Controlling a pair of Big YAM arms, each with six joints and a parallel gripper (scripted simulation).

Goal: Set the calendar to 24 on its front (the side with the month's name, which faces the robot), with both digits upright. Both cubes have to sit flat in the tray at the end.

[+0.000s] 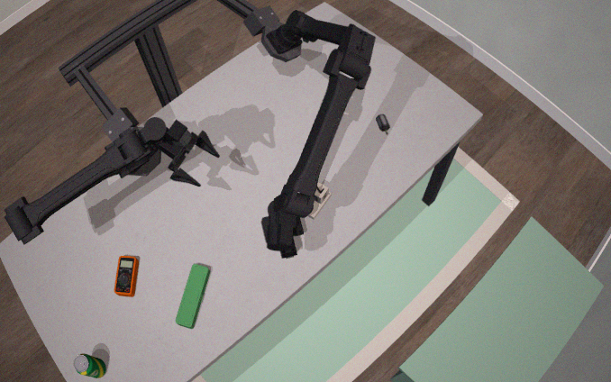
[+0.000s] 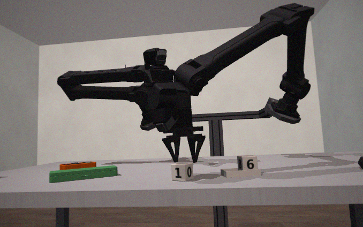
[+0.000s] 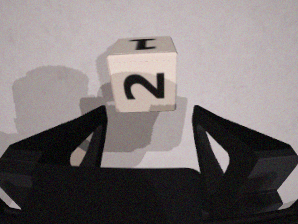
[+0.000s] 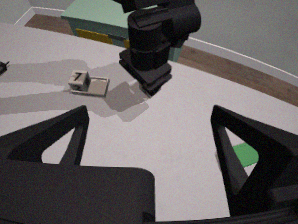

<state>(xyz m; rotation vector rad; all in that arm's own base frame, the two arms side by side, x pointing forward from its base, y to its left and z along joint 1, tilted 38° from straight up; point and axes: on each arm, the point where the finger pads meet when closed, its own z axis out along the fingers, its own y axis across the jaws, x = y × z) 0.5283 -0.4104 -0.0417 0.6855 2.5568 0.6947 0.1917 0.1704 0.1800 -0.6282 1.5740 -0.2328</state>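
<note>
Now: the calendar tray 30 mm behind my left hand, 160 mm to the left of it and 40 mm below it. Round my left hand: green box (70 mm behind, 330 mm to the right, 40 mm below); then dark object (60 mm behind, 530 mm to the left, 40 mm below).
</note>
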